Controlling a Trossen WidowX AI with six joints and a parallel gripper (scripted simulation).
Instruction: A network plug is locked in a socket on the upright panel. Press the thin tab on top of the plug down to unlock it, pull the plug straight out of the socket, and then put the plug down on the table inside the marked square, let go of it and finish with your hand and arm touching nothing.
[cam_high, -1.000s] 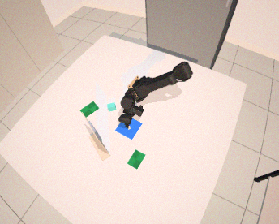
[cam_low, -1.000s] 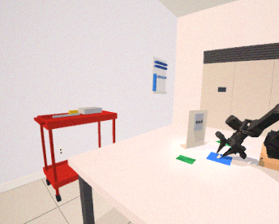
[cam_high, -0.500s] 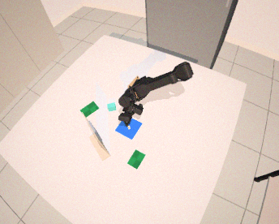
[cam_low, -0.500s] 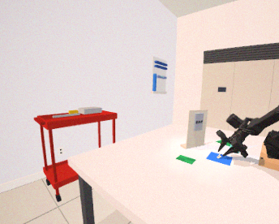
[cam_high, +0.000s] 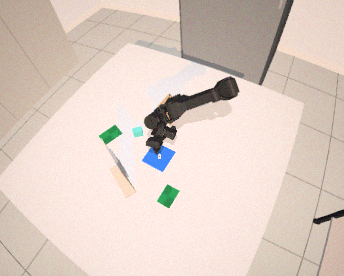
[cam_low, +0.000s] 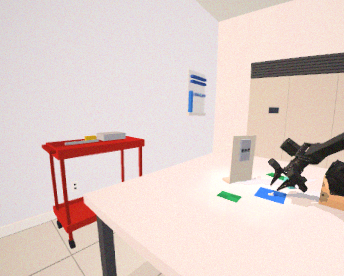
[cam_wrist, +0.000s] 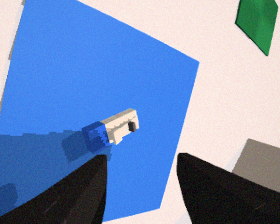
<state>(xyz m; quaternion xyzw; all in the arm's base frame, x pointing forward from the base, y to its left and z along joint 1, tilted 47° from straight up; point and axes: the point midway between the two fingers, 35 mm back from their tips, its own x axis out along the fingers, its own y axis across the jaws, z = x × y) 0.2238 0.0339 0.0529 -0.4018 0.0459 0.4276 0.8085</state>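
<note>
My gripper tip is 1 cm to the right of the network plug and 3 cm above it. From my gripper tip the other things lie so: blue marked square: 1 cm ahead, 3 cm below; then grey upright panel: 18 cm ahead, 7 cm to the right, 8 cm above.
</note>
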